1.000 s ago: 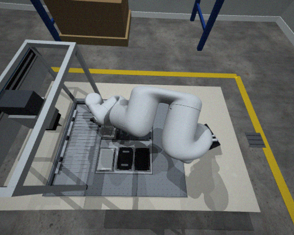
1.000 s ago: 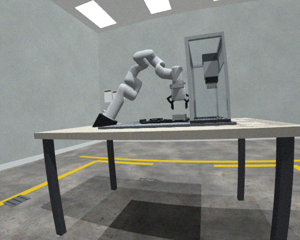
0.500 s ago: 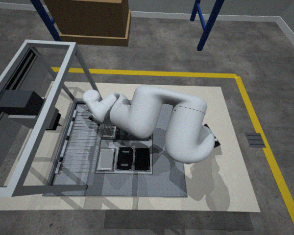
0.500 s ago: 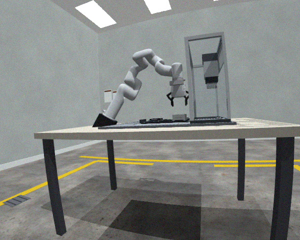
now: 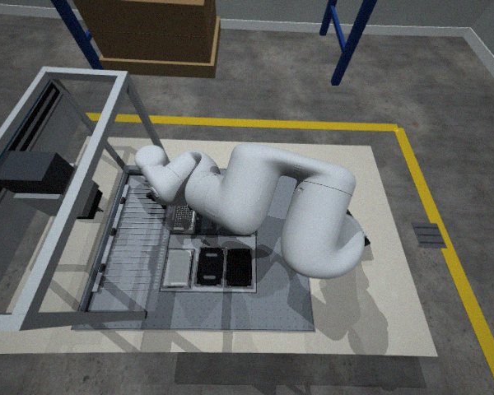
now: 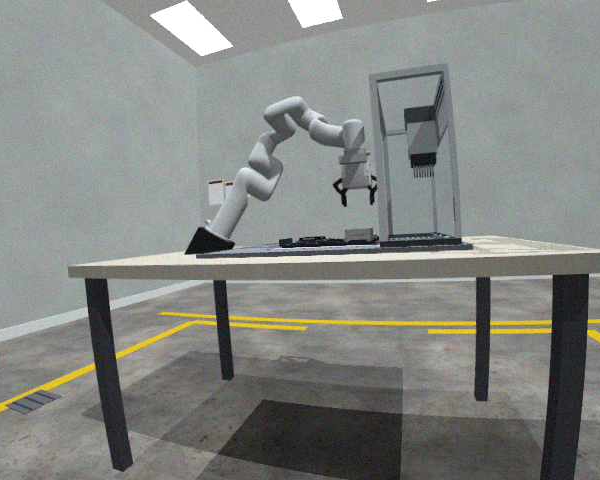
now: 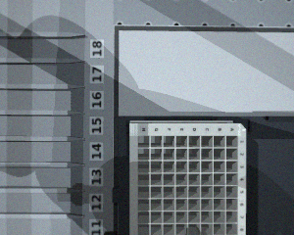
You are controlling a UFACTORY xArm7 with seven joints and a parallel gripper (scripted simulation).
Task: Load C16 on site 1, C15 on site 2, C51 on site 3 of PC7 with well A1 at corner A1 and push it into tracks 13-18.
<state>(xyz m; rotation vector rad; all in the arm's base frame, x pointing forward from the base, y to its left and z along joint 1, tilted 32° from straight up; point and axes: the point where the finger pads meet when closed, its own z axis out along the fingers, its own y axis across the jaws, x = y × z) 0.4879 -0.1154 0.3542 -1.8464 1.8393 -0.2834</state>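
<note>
Now: hand 230 mm past the black 96-well plate C15, 170 mm to the right of it and 120 mm above it. The rest, counted from my hand: nest S3: 190 mm to the left, 130 mm below, 10 mm behind; then dark carrier PC7: 120 mm below, 110 mm behind, 10 mm to the right; then white 384-well plate C16: 110 mm below.
</note>
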